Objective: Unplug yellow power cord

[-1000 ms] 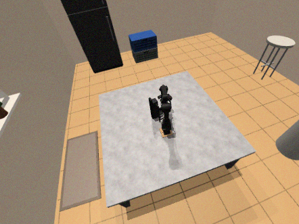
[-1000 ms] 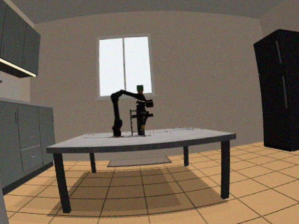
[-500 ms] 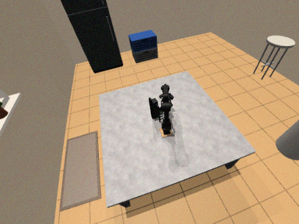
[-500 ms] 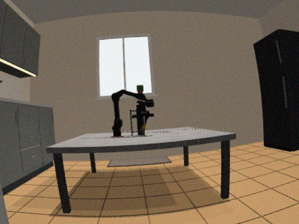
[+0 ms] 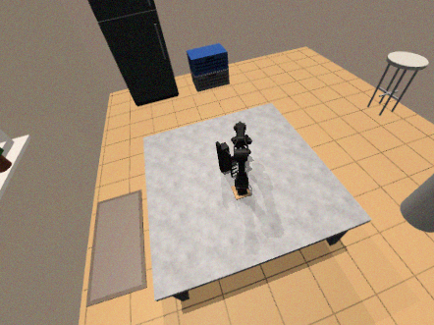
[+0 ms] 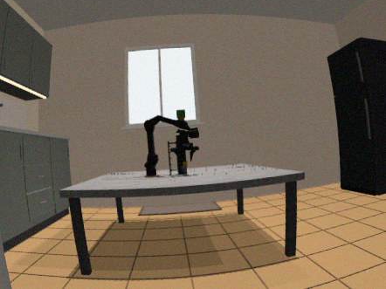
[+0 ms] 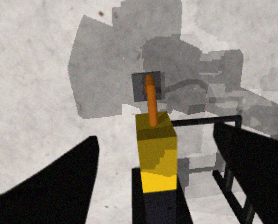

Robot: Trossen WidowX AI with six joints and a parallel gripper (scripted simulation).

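Now: the yellow plug 40 mm to the left of my gripper tip, 20 mm behind it and 10 mm below it.
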